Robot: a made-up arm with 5 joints. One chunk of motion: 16 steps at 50 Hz.
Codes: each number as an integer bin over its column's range. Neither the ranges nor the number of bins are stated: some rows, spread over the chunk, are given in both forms.
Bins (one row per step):
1: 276 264 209 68 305 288
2: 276 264 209 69 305 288
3: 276 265 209 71 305 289
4: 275 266 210 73 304 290
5: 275 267 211 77 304 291
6: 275 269 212 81 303 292
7: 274 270 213 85 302 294
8: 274 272 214 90 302 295
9: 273 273 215 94 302 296
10: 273 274 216 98 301 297
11: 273 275 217 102 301 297
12: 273 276 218 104 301 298
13: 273 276 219 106 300 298
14: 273 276 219 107 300 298
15: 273 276 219 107 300 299
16: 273 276 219 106 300 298
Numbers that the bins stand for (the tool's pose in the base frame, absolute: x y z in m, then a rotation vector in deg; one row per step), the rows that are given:
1: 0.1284 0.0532 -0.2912 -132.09 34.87 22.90
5: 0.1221 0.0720 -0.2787 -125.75 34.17 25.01
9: 0.1096 0.1096 -0.2536 -113.78 32.76 28.53
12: 0.1096 0.1284 -0.2348 -106.73 32.05 29.94
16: 0.1096 0.1284 -0.2286 -105.32 31.35 29.94
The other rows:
2: 0.1284 0.0532 -0.2912 -131.39 34.87 22.90
3: 0.1284 0.0595 -0.2912 -129.98 34.87 23.60
4: 0.1221 0.0658 -0.2849 -128.57 34.17 24.31
6: 0.1221 0.0845 -0.2724 -122.94 33.46 25.71
7: 0.1159 0.0908 -0.2661 -120.12 32.76 27.12
8: 0.1159 0.1033 -0.2599 -116.59 32.76 27.83
10: 0.1096 0.1159 -0.2474 -110.96 32.05 29.24
11: 0.1096 0.1221 -0.2411 -108.14 32.05 29.24
13: 0.1096 0.1284 -0.2286 -105.32 31.35 29.94
14: 0.1096 0.1284 -0.2286 -104.62 31.35 29.94
15: 0.1096 0.1284 -0.2286 -104.62 31.35 30.65

